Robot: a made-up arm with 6 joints. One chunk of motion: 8 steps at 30 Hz.
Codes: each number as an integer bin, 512 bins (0 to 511) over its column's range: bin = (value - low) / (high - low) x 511, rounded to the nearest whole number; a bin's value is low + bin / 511 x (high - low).
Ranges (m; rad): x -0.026..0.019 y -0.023..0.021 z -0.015..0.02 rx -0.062..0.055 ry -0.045..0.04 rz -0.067..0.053
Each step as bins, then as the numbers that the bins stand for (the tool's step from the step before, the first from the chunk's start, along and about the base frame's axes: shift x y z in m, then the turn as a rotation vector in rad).
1 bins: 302 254 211 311 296 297
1 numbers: 0.00059 -0.00113 -0.00055 0.00921 0.00424 0.00275
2 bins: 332 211 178 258 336 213
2 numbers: 0.00324 -0.00483 -0.00281 -0.00293 0.01089 -0.01698
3 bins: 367 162 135 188 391 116
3 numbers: 0.00632 -0.00905 -0.00575 -0.01895 0.02004 -0.03976
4 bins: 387 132 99 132 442 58
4 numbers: 0.00808 -0.01163 -0.00822 -0.03178 0.02852 -0.05338
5 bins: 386 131 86 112 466 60
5 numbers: 0.00799 -0.01172 -0.00911 -0.03636 0.03251 -0.05291
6 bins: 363 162 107 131 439 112
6 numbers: 0.00597 -0.00905 -0.00767 -0.03201 0.02802 -0.04070
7 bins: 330 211 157 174 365 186
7 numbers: 0.00306 -0.00483 -0.00425 -0.02216 0.01571 -0.02332
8 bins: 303 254 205 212 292 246
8 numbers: 0.00068 -0.00113 -0.00096 -0.01346 0.00357 -0.00923
